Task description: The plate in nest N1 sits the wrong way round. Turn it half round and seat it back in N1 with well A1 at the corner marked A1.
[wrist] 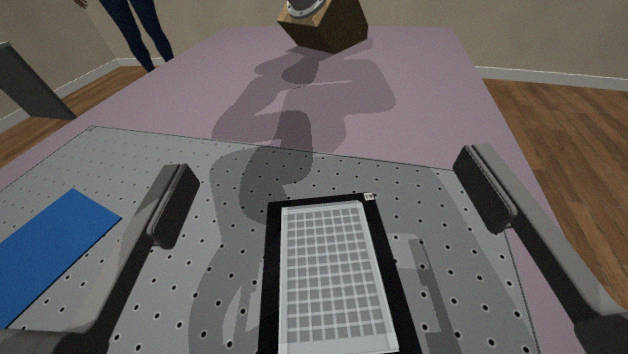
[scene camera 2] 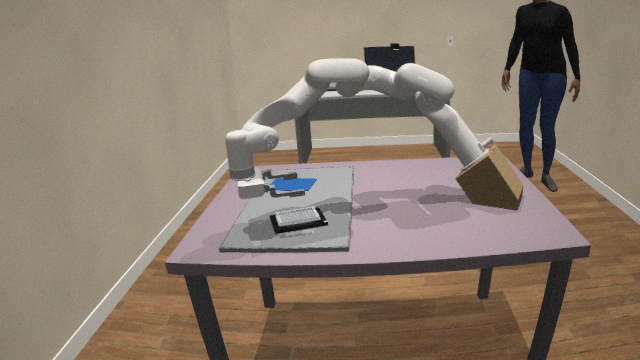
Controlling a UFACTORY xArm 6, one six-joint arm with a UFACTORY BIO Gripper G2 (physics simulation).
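The clear plate [scene camera 2: 297, 216] [wrist: 327, 275], with its grid of wells, lies level in the black nest [scene camera 2: 300, 227] [wrist: 271, 260], with black rim showing along its sides. A small white label [wrist: 368, 196] is on the nest's far right corner in the wrist view; its print is too small to read. The plate's corner nearest this label looks cut off. No well lettering can be read. My gripper [scene camera 2: 300, 184] [wrist: 330, 196] is open and empty, above the plate and apart from it, with its fingers spread wide of both long sides.
A blue rectangle [scene camera 2: 294, 184] [wrist: 55, 245] lies on the grey perforated board [scene camera 2: 330, 177] [wrist: 165, 305], beyond the nest in the scene view. The arm's wooden base block [scene camera 2: 492, 182] [wrist: 332, 27] stands on the pink table [scene camera 2: 400, 240] [wrist: 430, 65]. A person [scene camera 2: 542, 75] stands behind the table.
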